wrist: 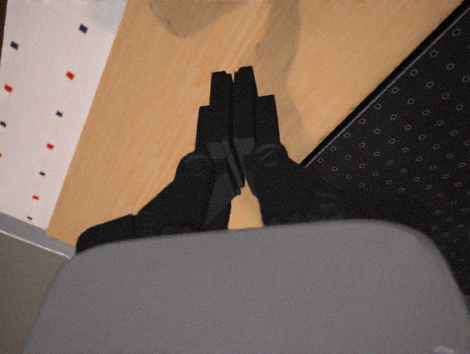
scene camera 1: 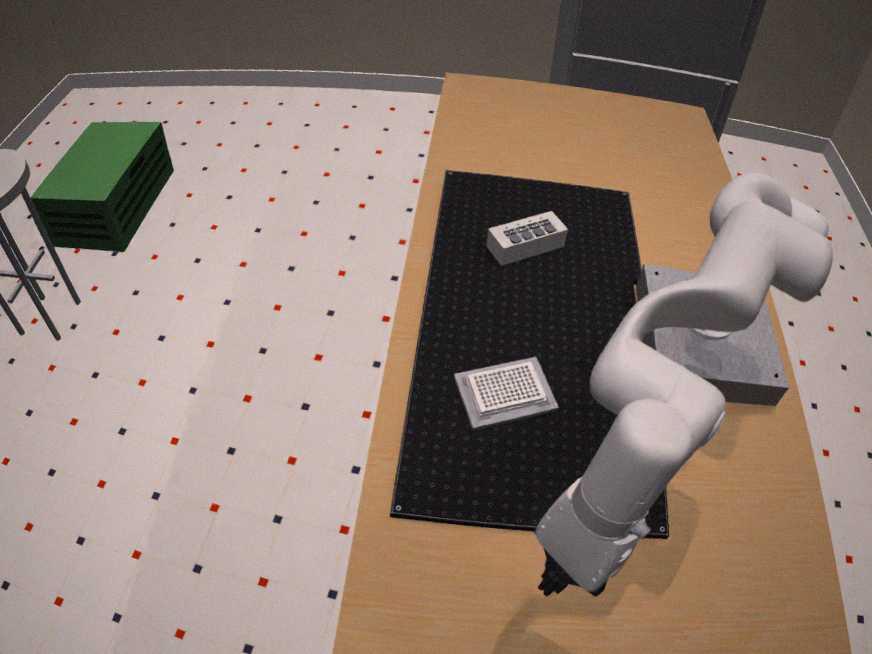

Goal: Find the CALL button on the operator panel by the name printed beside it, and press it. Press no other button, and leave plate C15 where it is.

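Places are measured from the arm's base along level axes (x ahead, y left, z up), in millimetres.
Pixels of known places: gripper, fingertip midpoint: (wrist: 239,96) (scene camera 1: 550,586).
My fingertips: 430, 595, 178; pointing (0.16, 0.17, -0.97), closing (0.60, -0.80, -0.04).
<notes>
Behind a point stands the place of what it marks, as x, y, z.
The operator panel (scene camera 1: 526,239) @(362, -213, -6), a light box with a row of several round dark buttons on its top, stands on the far part of the black board. The names printed beside the buttons are too small to read, so I cannot tell which is CALL. Plate C15 (scene camera 1: 507,387) @(429, 153, -33), white with a grid of dark wells, sits on a grey holder nearer the front of the board. My gripper (wrist: 239,96) @(430, 595, 178) is shut and empty, its black fingers together. In the scene view it is above the wooden table past the board's near edge, far from the panel and the plate. The panel does not show in the wrist view.
The black perforated board (scene camera 1: 464,464) @(509, 297, -58) (wrist: 400,115) @(375, 380, -58) lies on the wooden table (scene camera 1: 436,577) @(558, 499, -72) (wrist: 150,100) @(241, 659, -71). The arm's grey base block (scene camera 1: 746,390) @(-54, 169, -27) stands at the board's right edge. A green crate (scene camera 1: 98,161) and a stool (scene camera 1: 14,175) stand on the floor at the left.
</notes>
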